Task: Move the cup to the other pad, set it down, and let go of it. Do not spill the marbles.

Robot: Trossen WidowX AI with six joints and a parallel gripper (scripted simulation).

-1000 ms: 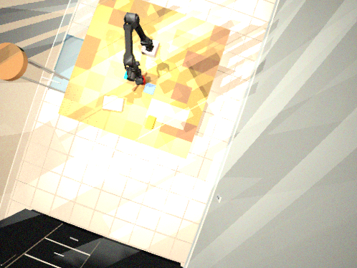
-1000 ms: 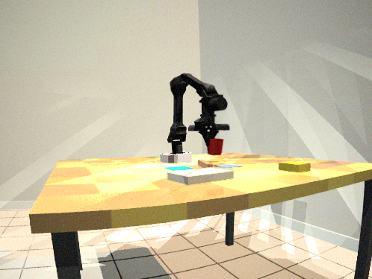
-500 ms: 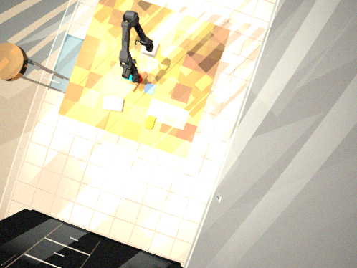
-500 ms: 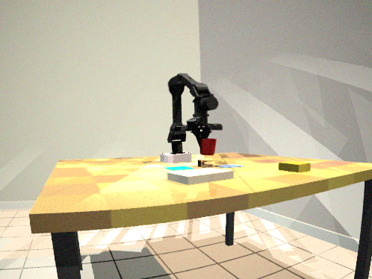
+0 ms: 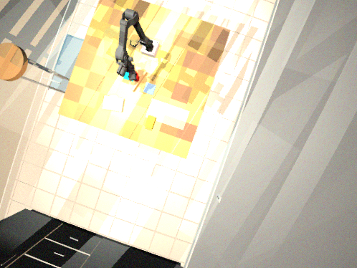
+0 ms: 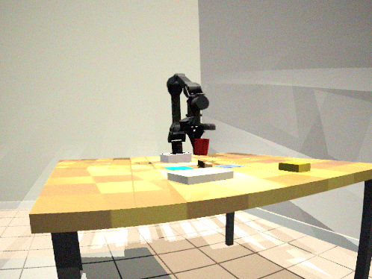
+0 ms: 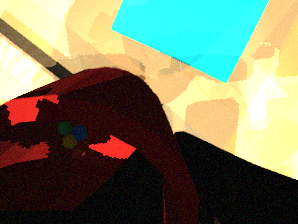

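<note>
Right now my gripper tip is 8 cm to the left of the cyan pad and 10 cm above it. Round my gripper tip: wooden stick 3 cm ahead, 3 cm to the left, 9 cm below; then light blue pad 6 cm ahead, 14 cm to the left, 10 cm below; then red cup 3 cm ahead, 1 cm to the left.
</note>
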